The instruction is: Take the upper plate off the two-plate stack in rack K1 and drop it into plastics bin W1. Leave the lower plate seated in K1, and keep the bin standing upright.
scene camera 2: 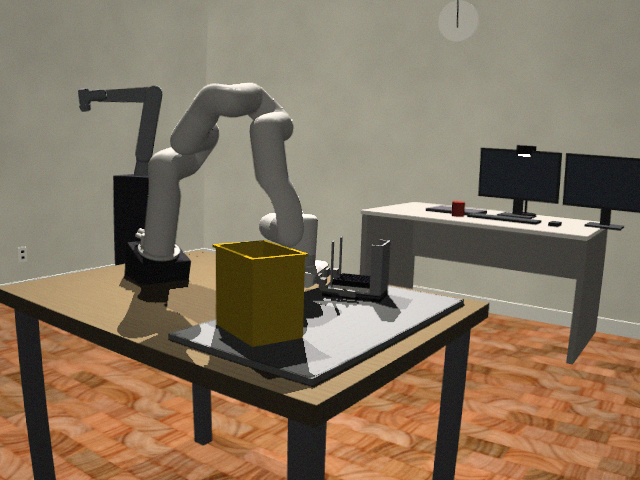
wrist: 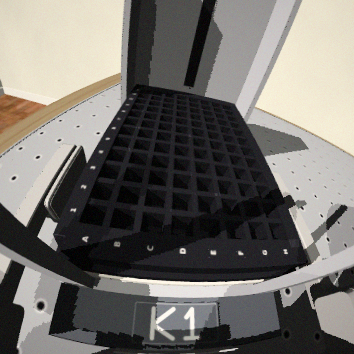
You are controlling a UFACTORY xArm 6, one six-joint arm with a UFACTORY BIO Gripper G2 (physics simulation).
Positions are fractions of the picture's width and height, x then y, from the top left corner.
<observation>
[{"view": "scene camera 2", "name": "yellow bin W1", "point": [0.41, 0.59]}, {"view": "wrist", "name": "my gripper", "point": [0.50, 0.47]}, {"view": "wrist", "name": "black plate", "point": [0.50, 0.54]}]
</observation>
